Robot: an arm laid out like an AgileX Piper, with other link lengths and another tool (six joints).
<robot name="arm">
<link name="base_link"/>
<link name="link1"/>
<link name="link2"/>
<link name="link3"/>
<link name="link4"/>
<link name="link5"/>
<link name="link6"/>
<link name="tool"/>
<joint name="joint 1" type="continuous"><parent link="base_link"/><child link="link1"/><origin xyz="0.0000 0.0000 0.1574" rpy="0.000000 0.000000 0.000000"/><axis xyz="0 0 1"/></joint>
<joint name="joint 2" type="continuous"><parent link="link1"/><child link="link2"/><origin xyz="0.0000 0.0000 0.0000" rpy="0.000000 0.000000 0.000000"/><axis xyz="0 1 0"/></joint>
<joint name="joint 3" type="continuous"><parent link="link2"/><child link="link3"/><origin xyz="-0.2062 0.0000 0.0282" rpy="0.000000 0.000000 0.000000"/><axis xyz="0 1 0"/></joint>
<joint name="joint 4" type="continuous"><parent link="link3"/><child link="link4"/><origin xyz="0.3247 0.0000 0.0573" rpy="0.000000 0.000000 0.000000"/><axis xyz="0.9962 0 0.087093"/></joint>
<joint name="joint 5" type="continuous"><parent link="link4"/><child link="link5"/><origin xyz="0.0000 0.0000 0.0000" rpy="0.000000 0.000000 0.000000"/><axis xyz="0 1 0"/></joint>
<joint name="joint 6" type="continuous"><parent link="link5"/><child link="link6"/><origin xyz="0.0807 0.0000 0.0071" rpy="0.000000 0.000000 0.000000"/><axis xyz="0.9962 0 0.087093"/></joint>
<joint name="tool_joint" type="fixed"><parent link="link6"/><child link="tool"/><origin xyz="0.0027 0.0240 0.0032" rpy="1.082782 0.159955 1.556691"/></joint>
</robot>
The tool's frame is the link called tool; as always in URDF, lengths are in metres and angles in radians. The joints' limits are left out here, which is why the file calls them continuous.
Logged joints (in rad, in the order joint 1, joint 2, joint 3, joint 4, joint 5, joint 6), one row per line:
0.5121 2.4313 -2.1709 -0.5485 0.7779 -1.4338
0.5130 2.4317 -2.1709 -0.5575 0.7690 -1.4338
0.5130 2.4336 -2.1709 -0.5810 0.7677 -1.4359
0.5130 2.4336 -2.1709 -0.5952 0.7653 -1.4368
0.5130 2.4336 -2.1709 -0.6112 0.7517 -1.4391
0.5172 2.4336 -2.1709 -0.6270 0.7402 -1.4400
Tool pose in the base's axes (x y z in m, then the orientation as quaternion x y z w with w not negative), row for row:
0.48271 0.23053 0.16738 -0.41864 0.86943 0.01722 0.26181
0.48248 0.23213 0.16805 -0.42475 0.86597 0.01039 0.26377
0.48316 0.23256 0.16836 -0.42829 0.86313 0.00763 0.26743
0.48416 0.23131 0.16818 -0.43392 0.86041 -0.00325 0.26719
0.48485 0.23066 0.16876 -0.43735 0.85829 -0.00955 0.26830
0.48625 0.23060 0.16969 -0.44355 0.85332 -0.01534 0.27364
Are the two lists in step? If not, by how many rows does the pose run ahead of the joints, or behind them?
The pose runs 1 row behind the joints: the pose in row i belongs to the joints in row i - 1.
